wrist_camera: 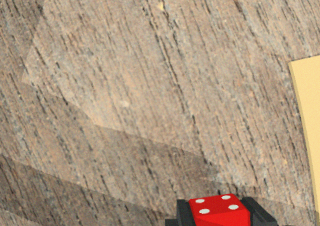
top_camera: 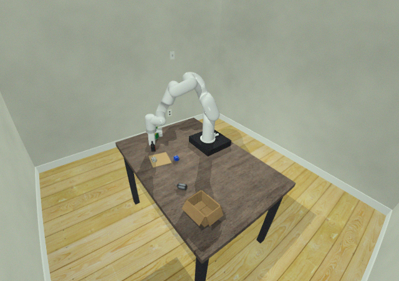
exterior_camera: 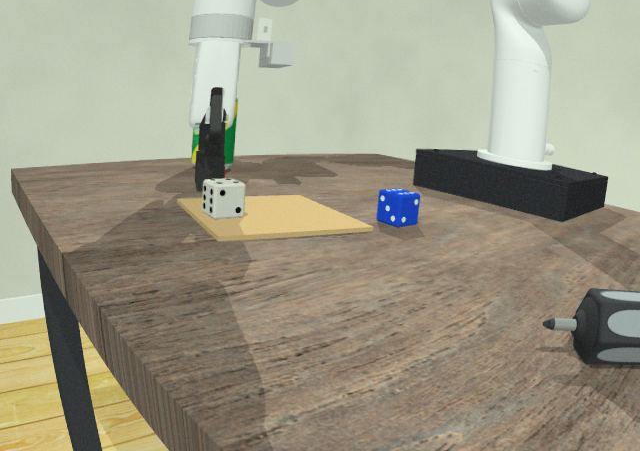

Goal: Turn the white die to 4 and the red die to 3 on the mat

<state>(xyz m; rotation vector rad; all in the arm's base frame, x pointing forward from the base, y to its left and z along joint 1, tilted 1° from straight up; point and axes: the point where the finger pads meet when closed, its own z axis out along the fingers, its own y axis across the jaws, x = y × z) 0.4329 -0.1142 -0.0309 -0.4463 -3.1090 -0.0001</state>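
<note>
My gripper is now 10 mm past the tan mat, 140 mm to the right of it and 20 mm above it. The rest, counted from my hand: red die: 10 mm below; then green can: 60 mm behind, 160 mm to the right, 40 mm above; then white die: 40 mm ahead, 140 mm to the left.
</note>
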